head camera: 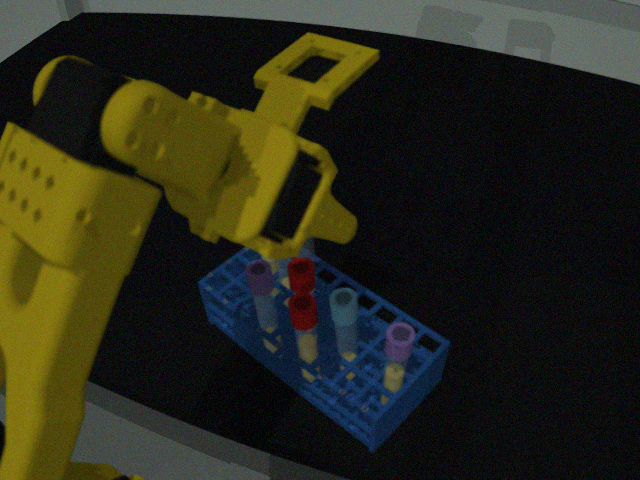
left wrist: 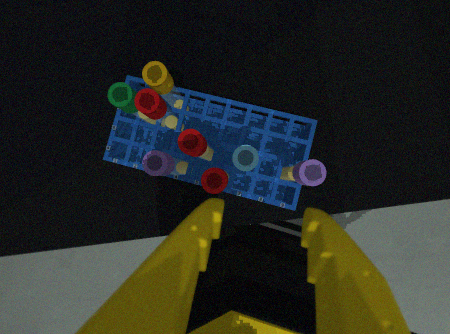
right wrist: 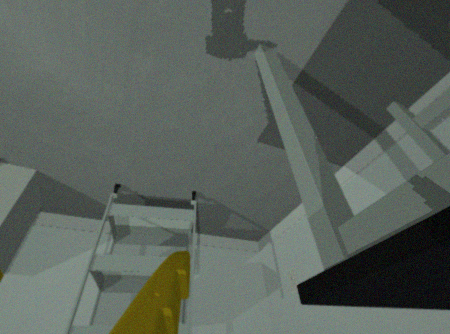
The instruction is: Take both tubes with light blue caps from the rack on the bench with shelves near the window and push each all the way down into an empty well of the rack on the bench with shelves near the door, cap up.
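Places are measured from the left arm's base along level axes (x down, y ahead, z right), in centimetres.
Pixels of known places: left hand, its tool point: (head camera: 303,210) (left wrist: 222,213); right hand, its tool point: (right wrist: 189,268).
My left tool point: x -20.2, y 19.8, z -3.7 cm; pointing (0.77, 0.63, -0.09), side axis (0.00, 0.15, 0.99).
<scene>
Ahead of a thing's pixels: the offset from my left tool point to its top centre. "spot": to the spot under its first point. Level surfaces: height alone.
A tube with a light blue cap {dx +9.5, dy +3.0, dz +0.4 cm} (head camera: 343,310) (left wrist: 245,157) stands cap up in the blue rack {spot: dx +21.0, dy +5.0, dz +6.1 cm} (head camera: 413,408) (left wrist: 313,131). Red-capped tubes stand beside it, towards the left. A second light blue cap does not show. My left gripper (head camera: 312,245) (left wrist: 264,207) is open and empty, with a V-shaped gap between its jaws. It is above the rack and apart from the light blue cap; in the left wrist view its tips lie below the rack's near edge. My right gripper (right wrist: 92,265) is open, one notched jaw showing, away from the rack.
The rack also holds a lavender-capped tube {dx +9.5, dy +3.2, dz +4.9 cm} (head camera: 400,343) (left wrist: 311,172), a purple-capped tube {dx +9.5, dy +0.7, dz -5.9 cm} (head camera: 259,279) (left wrist: 157,163), a yellow-capped tube {dx +9.5, dy +7.1, dz -8.1 cm} (left wrist: 155,74) and a green-capped tube {dx +9.5, dy +4.9, dz -10.2 cm} (left wrist: 120,94). The rack stands on a black bench top {dx +21.5 cm} (head camera: 516,232). A grey shelf frame (right wrist: 145,212) shows in the right wrist view.
</scene>
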